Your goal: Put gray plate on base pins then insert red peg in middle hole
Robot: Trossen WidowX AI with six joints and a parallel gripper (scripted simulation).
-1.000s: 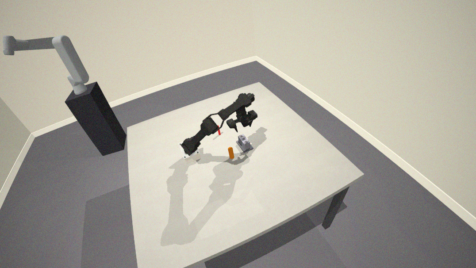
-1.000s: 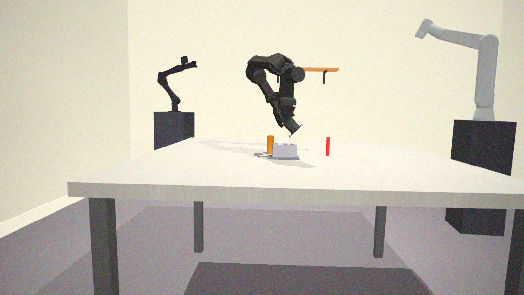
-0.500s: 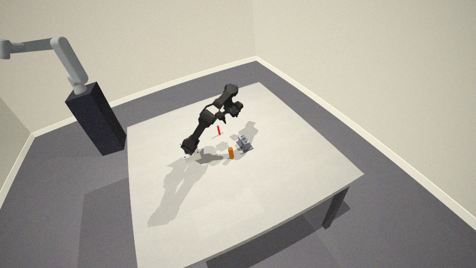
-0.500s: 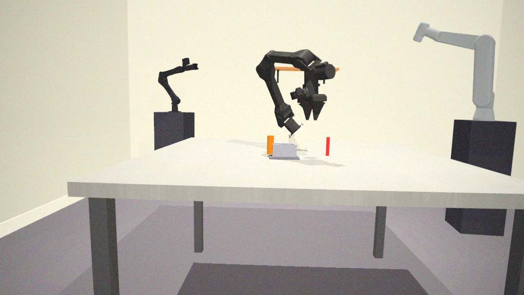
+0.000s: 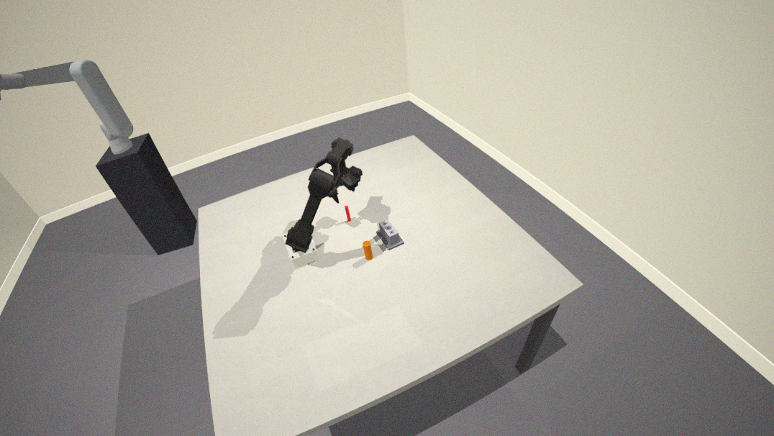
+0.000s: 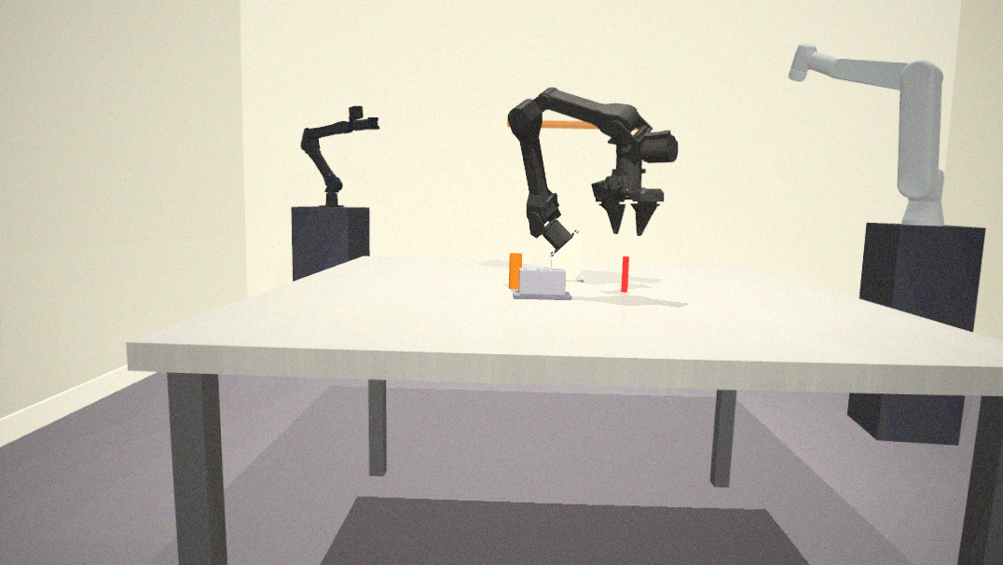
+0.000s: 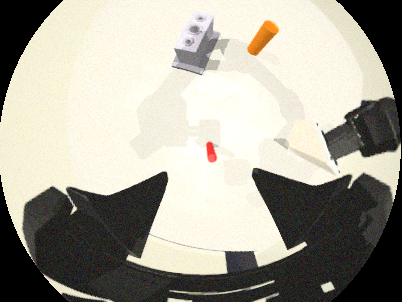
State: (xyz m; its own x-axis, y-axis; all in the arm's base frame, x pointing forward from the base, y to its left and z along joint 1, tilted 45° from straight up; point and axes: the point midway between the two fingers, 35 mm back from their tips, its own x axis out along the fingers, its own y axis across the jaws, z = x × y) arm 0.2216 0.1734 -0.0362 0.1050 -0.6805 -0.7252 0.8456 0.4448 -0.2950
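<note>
Right now my gripper tip is 90 mm above the red peg and 10 mm past it. Round my gripper tip: base: 180 mm to the right, 130 mm ahead, 120 mm below; then gray plate: 180 mm to the right, 120 mm ahead, 80 mm below; then orange cylinder: 250 mm to the right, 90 mm below, 20 mm ahead.
</note>
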